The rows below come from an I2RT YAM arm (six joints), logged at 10 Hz.
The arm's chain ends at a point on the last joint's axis. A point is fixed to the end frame.
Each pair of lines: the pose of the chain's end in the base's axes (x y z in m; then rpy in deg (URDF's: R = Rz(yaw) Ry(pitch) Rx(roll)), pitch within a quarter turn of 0, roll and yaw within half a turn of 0), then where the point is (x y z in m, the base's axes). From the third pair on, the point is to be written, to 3 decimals.
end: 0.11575, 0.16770, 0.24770, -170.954, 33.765, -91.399
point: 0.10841 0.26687 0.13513
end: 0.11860, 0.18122, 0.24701, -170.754, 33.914, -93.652
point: 0.11570 0.28088 0.13467
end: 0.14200, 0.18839, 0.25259, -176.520, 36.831, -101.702
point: 0.139 0.295 0.147
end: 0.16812, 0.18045, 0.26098, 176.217, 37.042, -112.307
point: 0.167 0.291 0.159
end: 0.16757, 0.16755, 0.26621, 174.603, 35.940, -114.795
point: 0.167 0.277 0.163
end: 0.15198, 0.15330, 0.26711, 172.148, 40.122, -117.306
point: 0.153 0.271 0.173
